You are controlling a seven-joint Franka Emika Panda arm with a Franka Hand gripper.
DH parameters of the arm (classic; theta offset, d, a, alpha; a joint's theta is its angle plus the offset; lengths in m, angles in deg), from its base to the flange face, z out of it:
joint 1: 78.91 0.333 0 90
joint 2: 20.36 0 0 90
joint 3: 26.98 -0.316 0.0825 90
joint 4: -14.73 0 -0.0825 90
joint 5: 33.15 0.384 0 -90
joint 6: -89.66 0 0.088 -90
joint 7: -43.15 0.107 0 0
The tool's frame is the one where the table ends.
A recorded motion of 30 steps. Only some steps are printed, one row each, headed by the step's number.
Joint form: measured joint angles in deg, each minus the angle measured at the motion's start. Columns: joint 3, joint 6, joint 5, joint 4, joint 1, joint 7, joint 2.
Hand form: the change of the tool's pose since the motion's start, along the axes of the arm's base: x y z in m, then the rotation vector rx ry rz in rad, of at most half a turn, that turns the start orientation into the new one. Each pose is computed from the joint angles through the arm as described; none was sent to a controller.
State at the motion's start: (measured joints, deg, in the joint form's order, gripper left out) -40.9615 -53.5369 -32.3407 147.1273 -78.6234 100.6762 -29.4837
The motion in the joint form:
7: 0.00 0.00 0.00 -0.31 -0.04 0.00 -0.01
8: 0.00 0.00 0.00 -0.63 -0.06 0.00 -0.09
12: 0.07 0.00 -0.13 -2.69 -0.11 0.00 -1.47
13: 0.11 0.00 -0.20 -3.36 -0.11 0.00 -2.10
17: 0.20 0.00 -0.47 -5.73 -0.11 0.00 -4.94
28: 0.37 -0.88 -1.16 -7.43 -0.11 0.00 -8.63
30: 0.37 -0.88 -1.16 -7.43 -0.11 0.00 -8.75
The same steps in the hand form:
7: 0.0019 0.0000 0.0021 0.0013 -0.0051 -0.0009
8: 0.0038 0.0002 0.0036 0.0027 -0.0091 -0.0015
12: 0.0152 0.0016 0.0054 0.0096 -0.0203 -0.0033
13: 0.0187 0.0020 0.0043 0.0115 -0.0209 -0.0036
17: 0.0303 0.0037 -0.0056 0.0179 -0.0123 -0.0038
28: 0.0381 0.0041 -0.0276 0.0201 0.0061 -0.0004
30: 0.0379 0.0041 -0.0287 0.0200 0.0082 -0.0004

